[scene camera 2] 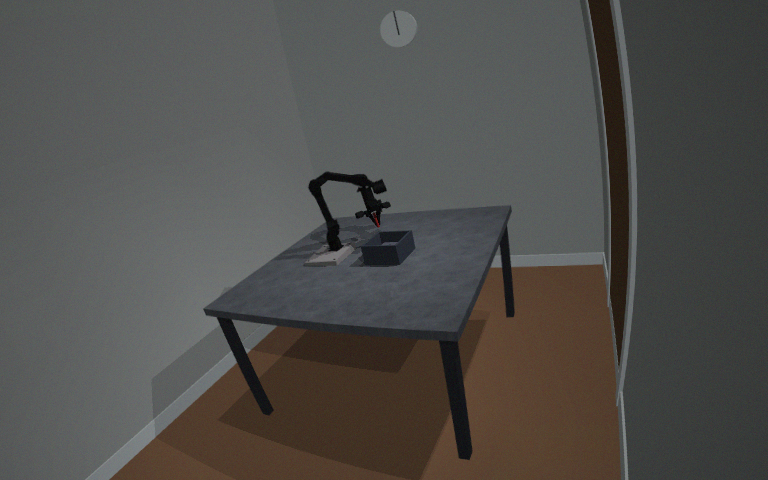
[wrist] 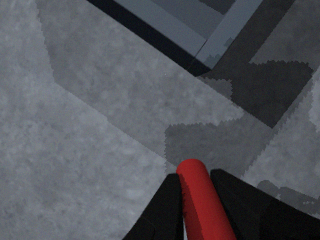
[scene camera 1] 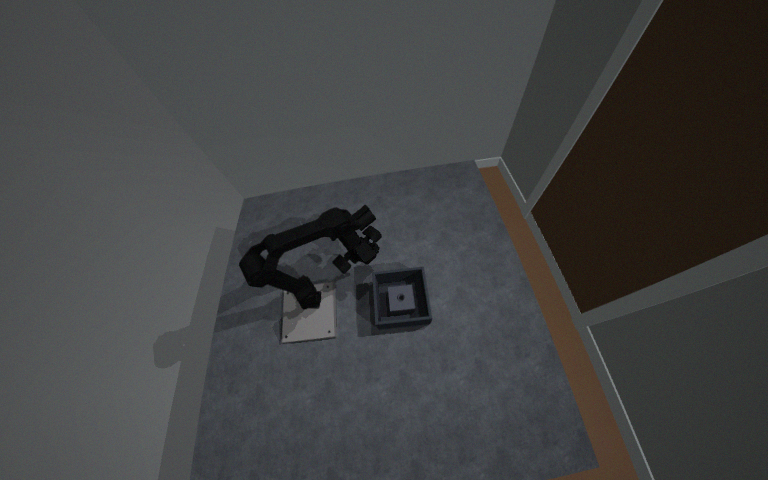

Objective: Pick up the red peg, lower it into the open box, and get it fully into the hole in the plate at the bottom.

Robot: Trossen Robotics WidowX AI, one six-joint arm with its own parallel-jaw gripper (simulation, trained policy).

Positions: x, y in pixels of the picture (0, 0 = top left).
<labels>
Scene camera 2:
dark box: 374, 253
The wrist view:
my gripper: 194, 181
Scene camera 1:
my gripper: 365, 260
dark box: 415, 276
</labels>
